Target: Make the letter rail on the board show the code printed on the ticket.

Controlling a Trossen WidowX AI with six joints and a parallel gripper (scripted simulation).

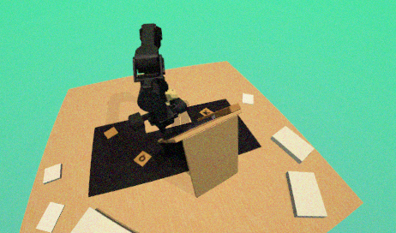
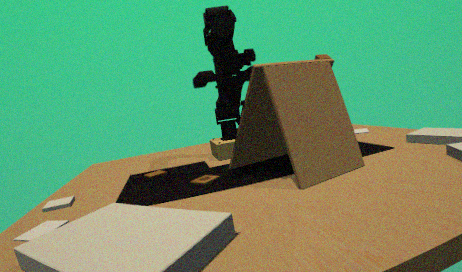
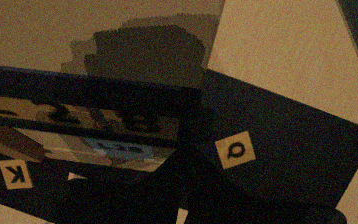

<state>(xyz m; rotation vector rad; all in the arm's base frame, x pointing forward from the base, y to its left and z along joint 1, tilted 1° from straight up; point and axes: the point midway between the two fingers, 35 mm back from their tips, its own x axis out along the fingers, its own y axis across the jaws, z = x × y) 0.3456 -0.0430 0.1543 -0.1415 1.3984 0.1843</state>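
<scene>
Now: gripper tip 60 mm past the white ticket, 60 mm to the right of it and 90 mm above it. The rest, counted from my gripper tip: black mat: 150 mm behind, 40 mm to the left, 180 mm below.
</scene>
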